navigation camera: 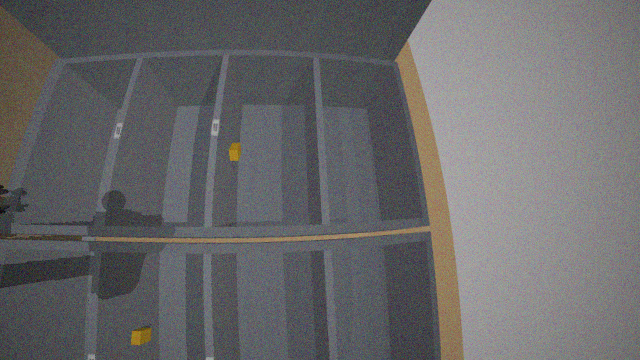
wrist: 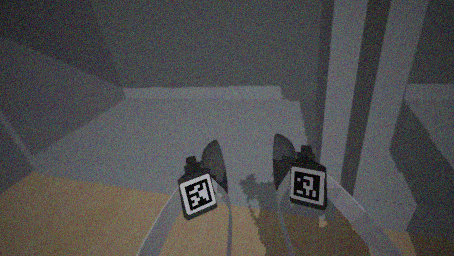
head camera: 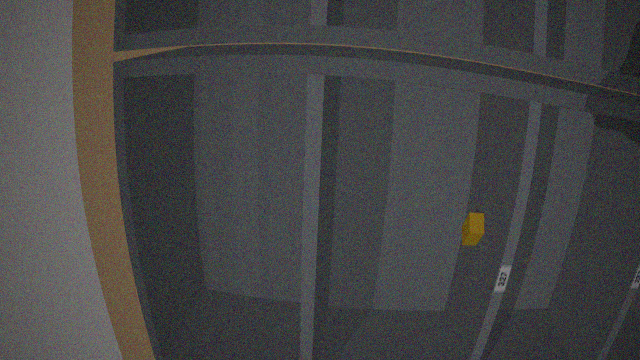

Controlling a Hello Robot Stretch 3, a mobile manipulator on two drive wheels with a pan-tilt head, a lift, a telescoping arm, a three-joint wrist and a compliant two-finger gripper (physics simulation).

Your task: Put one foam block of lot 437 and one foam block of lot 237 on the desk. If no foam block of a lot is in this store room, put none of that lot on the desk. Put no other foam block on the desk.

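Places are measured from the robot's base along level axes (x ahead, y left, z up), in metres.
Pixels of known places: gripper, fingertip midpoint: (navigation camera: pixel 5 198) (wrist: pixel 247 155).
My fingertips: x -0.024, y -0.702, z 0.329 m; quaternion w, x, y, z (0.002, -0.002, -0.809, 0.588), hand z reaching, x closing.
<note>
Ahead of a thing's pixels: the offset from my fingertips to its top centre. "pt": to the spot under its first point.
A yellow foam block @(dx +0.181, dy -0.549, dz +0.707 m) (head camera: pixel 473 229) (navigation camera: pixel 235 151) sits in a grey shelf rack (head camera: pixel 312 175) (navigation camera: pixel 321 140), beside the board whose label @(pt dx +0.265, dy -0.314, dz +0.646 m) (head camera: pixel 502 278) reads 327. Another yellow foam block @(dx -0.698, dy -0.279, dz +0.250 m) (navigation camera: pixel 141 336) is in the second rack (navigation camera: pixel 330 300), low in the navigation view; the labels there are too small to read. My gripper (wrist: pixel 247 155) is open and empty, its fingers apart, low in front of a rack's bottom part. In the navigation view the gripper (navigation camera: pixel 3 198) is cut off at the left edge. The desk does not show in these views.
The head and navigation views look tilted sideways. A narrow gap with a tan floor strip (navigation camera: pixel 260 240) separates the racks. A pale wall (head camera: pixel 35 175) (navigation camera: pixel 540 175) stands past their far end. Upright posts (wrist: pixel 342 75) stand right of my fingers. The robot's shadow falls across the racks.
</note>
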